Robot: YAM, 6 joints.
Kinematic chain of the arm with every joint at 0, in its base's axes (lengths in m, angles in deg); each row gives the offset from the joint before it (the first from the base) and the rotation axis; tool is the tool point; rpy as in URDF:
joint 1: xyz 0 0 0.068 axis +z
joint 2: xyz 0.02 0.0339 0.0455 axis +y
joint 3: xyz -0.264 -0.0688 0 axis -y
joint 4: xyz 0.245 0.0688 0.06 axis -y
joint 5: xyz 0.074 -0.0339 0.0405 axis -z
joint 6: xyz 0.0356 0 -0.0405 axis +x
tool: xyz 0 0 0 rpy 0 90 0
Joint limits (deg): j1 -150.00..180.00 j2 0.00..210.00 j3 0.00..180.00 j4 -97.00..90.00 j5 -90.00..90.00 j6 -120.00..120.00
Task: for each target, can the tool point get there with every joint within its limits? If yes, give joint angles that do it. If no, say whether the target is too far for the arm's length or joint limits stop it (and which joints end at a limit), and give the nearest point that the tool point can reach.
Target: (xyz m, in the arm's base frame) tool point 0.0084 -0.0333 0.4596
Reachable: yes | joints -105.83 25.10 65.41 -23.83 -28.91 76.01
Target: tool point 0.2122 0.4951 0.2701
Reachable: yes | joints 63.42 132.33 113.38 8.86 -63.10 -90.52
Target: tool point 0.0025 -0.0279 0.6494
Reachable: yes | joints -38.74 63.85 103.26 70.66 34.54 34.89
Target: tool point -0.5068 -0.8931 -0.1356
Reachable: no: too far | nearest point -0.3097 -0.5458 -0.0368 | short by 0.411 m
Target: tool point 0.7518 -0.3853 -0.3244
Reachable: no: too far | nearest point 0.5097 -0.2612 -0.1800 | short by 0.308 m
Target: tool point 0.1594 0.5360 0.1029
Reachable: yes | joints 76.60 162.34 147.28 -52.80 60.11 -17.40
